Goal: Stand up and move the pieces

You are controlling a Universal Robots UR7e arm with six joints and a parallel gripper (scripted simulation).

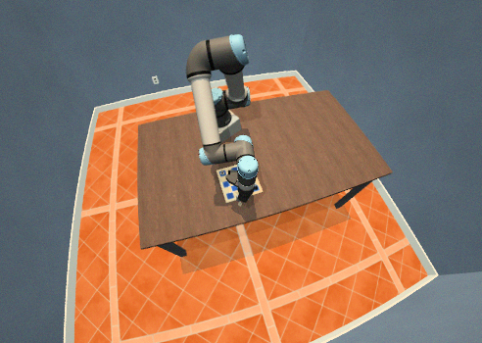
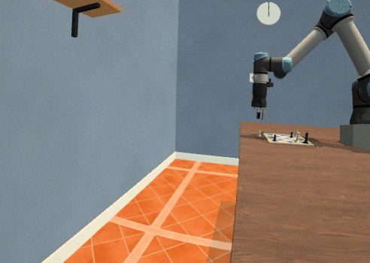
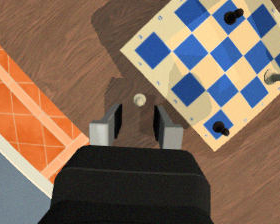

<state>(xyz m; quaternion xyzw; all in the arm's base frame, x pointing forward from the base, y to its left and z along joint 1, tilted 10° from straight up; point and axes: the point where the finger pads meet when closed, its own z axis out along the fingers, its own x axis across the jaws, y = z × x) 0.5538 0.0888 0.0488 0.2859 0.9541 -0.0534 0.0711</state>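
The tall black piece is 24 cm behind my hand, 6 cm to the left of it and 8 cm below it. The rest, counted from my hand: cream chessboard (14 cm behind, 1 cm to the left, 11 cm below); then small white piece (10 cm below).
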